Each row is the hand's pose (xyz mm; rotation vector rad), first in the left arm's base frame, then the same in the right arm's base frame.
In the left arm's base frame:
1: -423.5 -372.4 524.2 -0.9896 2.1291 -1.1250
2: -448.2 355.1 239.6 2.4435 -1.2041 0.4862
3: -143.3 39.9 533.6 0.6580 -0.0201 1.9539
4: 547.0 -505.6 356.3 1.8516 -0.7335 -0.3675
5: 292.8 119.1 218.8 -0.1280 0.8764 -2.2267
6: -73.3 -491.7 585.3 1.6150 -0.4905 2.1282
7: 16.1 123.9 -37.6 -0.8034 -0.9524 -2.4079
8: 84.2 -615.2 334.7 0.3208 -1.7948 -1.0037
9: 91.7 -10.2 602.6 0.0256 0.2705 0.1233
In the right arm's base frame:
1: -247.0 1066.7 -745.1 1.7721 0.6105 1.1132
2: -712.6 505.4 -464.1 0.3902 0.9759 0.1324
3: -474.7 655.3 -910.9 -0.0956 3.0600 0.5449
4: 310.2 457.6 -1298.6 -0.6044 0.6846 0.1645
5: -227.8 175.3 -975.2 -2.2808 -1.4995 -0.7091
6: -43.7 952.1 -1038.6 0.7822 2.3638 0.1818
7: -222.3 210.3 -599.6 -1.2894 -2.0980 0.9988
8: 229.7 797.2 -974.7 -0.7293 -0.4021 1.5328
9: -375.1 575.4 -1125.8 -2.5093 1.5136 0.7079

